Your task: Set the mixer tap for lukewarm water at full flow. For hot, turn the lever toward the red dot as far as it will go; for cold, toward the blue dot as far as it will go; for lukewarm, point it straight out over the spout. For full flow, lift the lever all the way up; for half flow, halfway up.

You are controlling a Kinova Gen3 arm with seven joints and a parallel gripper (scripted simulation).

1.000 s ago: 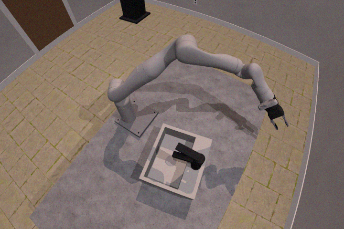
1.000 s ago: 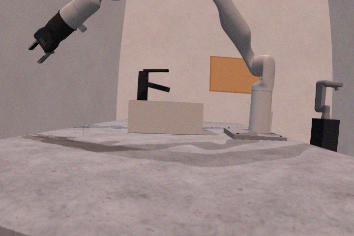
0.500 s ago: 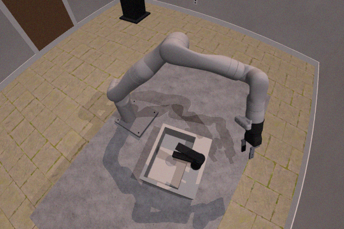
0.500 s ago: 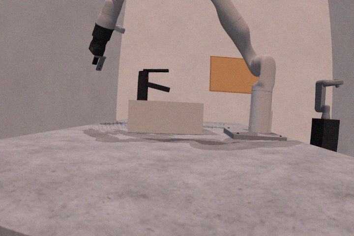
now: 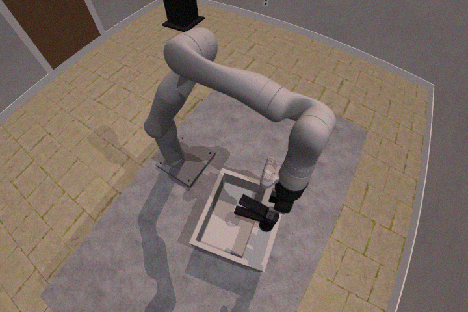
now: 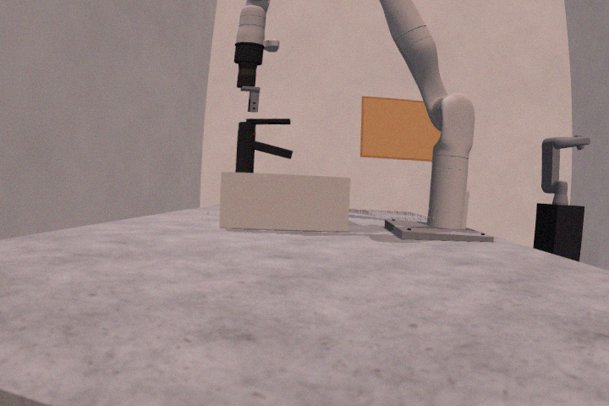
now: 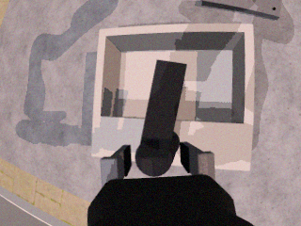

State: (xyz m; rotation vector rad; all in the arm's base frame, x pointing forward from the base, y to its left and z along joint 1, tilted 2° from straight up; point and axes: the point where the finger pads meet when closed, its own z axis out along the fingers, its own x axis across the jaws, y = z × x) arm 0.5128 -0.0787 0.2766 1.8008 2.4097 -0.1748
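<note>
My gripper is now 40 mm past the lever, 40 mm above it and 10 mm to the left of it. From my hand the other things lie so: black mixer tap (90 mm below, 10 mm to the right, 10 mm behind); sink basin (270 mm below, 100 mm behind, 30 mm to the right).
</note>
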